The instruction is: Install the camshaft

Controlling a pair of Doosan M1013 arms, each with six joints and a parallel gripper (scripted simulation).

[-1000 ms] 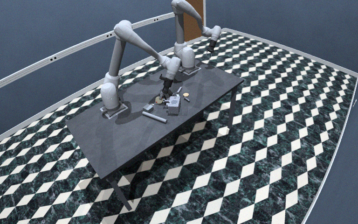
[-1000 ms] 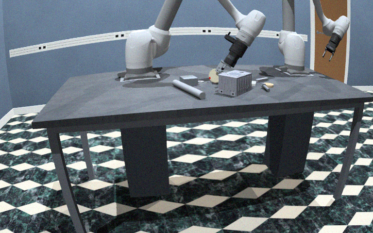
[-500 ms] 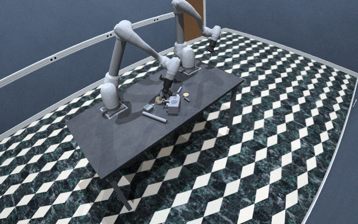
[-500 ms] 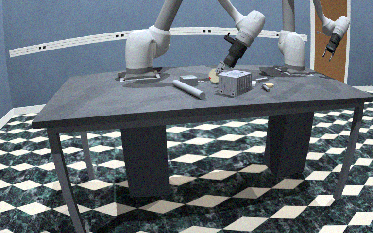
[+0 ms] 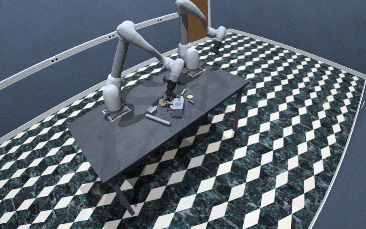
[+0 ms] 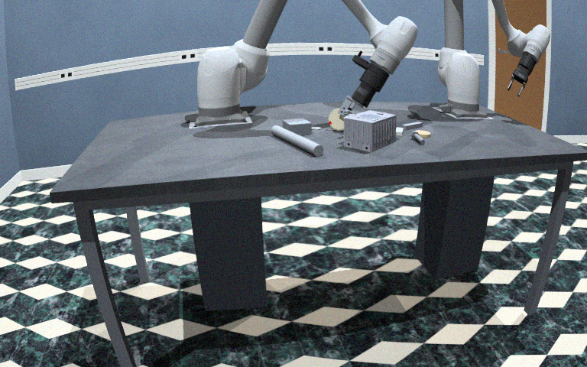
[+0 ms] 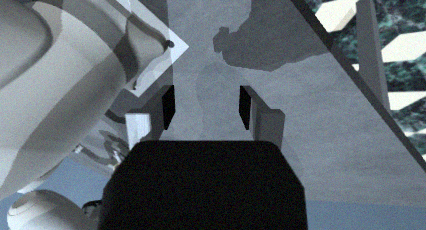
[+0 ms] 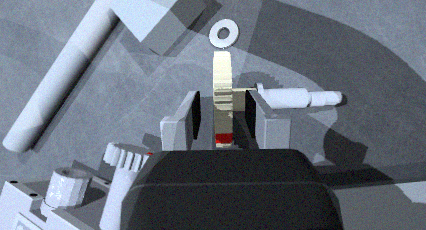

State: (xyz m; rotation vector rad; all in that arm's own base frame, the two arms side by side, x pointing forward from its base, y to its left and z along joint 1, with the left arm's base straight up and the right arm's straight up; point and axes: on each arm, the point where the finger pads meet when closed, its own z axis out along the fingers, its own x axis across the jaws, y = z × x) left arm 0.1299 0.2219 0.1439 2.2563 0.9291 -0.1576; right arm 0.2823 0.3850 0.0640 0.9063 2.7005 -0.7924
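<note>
The small crank gear lies 7 cm ahead of my right hand and 2 cm to the right of it. Also, from my right hand: grey block (16 cm to the right, 5 cm below); then washer (3 cm behind, 9 cm to the right, 6 cm below); then small pin (15 cm ahead, 19 cm to the left, 5 cm below).
</note>
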